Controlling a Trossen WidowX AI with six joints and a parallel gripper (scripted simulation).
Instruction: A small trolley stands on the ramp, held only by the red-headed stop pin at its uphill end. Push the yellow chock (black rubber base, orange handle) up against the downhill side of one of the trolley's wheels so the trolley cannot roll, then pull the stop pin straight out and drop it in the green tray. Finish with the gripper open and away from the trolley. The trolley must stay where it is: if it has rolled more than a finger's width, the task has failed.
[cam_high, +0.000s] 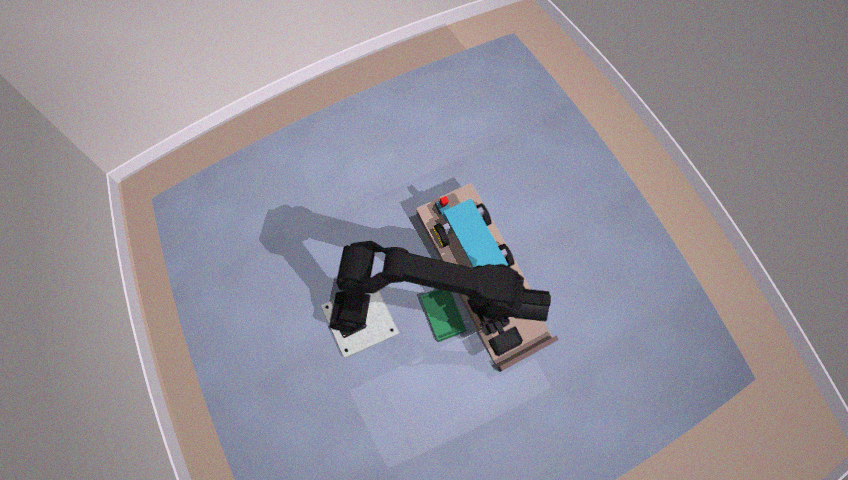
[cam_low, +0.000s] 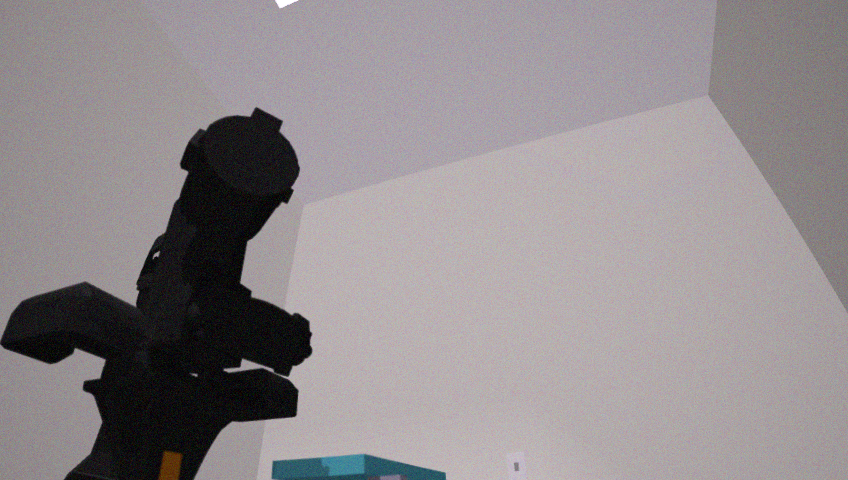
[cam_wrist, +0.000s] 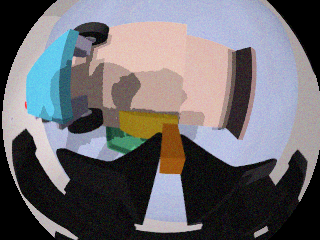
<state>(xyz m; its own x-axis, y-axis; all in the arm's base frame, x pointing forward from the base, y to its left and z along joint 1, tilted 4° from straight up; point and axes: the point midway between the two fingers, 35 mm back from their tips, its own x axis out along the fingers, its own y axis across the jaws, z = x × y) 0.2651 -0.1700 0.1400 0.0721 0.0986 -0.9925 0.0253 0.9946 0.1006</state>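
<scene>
Right now my gripper tip is 50 mm short of the red-headed stop pin, 280 mm to the right of it and 30 mm below it. From my gripper tip the other things lie so: cyan trolley: 60 mm ahead, 160 mm to the left, 10 mm above; then ramp: 60 mm ahead, 160 mm to the left, 50 mm below; then green tray: 70 mm behind, 80 mm to the left, 110 mm below.
</scene>
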